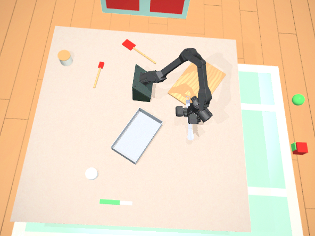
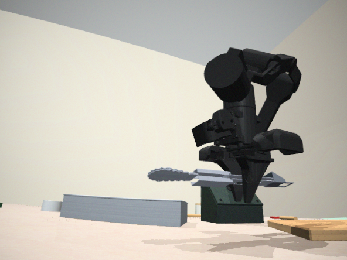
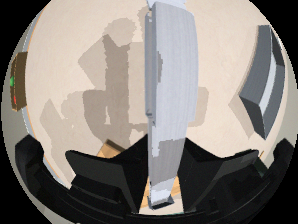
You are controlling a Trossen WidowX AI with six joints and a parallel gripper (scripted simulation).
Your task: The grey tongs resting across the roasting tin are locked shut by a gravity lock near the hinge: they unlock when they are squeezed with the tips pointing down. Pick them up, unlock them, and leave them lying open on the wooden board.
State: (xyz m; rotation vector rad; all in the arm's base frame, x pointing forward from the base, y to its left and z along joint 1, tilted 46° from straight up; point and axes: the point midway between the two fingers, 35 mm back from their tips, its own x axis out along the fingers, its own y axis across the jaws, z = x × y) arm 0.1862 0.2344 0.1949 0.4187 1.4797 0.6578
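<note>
Now: gripper tip 27 cm past the wooden board, 6 cm to the right of it and 4 cm above it. From my gripper tip the other things lie so: roasting tin: 29 cm to the right, 15 cm ahead, 2 cm below; then lidded jar: 83 cm to the right, 32 cm behind, 2 cm below; then white disc: 52 cm to the right, 41 cm ahead, 3 cm below.
</note>
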